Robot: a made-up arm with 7 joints.
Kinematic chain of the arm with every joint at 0, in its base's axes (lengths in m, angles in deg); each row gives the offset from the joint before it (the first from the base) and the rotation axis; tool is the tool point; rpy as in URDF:
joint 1: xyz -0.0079 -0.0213 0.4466 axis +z
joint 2: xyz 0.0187 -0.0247 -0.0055 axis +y
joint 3: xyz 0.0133 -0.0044 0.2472 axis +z
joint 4: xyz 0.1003 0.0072 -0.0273 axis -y
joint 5: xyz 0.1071 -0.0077 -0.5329 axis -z
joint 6: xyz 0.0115 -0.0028 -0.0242 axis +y
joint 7: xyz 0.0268 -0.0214 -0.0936 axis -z
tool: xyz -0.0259 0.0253 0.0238 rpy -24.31 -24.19 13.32
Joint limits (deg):
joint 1: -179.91..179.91
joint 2: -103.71..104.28
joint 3: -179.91..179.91
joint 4: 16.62..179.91
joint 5: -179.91..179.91
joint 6: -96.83..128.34
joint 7: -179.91..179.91
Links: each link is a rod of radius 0.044 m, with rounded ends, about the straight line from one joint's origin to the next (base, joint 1, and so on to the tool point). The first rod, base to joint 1, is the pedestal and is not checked.
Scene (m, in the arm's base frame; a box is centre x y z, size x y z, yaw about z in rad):
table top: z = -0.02
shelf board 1: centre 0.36 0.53 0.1 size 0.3 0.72 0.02 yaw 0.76
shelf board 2: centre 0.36 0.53 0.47 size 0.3 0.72 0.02 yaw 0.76
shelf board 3: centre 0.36 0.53 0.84 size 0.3 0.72 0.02 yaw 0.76
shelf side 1: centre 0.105 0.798 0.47 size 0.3 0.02 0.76 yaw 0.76
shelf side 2: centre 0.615 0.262 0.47 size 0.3 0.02 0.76 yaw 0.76
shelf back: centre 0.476 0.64 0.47 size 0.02 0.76 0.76 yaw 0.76
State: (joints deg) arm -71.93 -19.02 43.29 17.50 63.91 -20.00 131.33
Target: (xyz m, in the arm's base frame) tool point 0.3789 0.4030 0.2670
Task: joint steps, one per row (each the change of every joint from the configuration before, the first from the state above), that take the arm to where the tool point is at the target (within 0.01 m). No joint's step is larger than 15 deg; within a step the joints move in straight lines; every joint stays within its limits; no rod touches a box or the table.
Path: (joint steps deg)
1: 13.35 -1.76 9.87 -0.18 3.94 -10.79 1.00
2: 13.36 -1.76 9.86 -0.17 3.95 -10.79 1.01
3: 13.35 -1.76 9.87 -0.18 3.94 -10.78 1.00
4: 13.35 -1.75 9.86 -0.17 3.95 -10.79 1.00
5: 13.35 -1.76 9.87 -0.18 3.94 -10.79 1.00
6: -4.25 5.08 -1.21 4.29 -5.29 12.79 -1.62
7: -4.26 5.08 -1.21 4.29 -5.28 12.78 -1.62
8: -4.25 5.08 -1.22 4.29 -5.29 12.79 -1.63
9: -4.26 5.08 -1.21 4.29 -5.28 12.78 -1.62
10: -4.26 5.08 -1.21 4.29 -5.29 12.79 -1.62

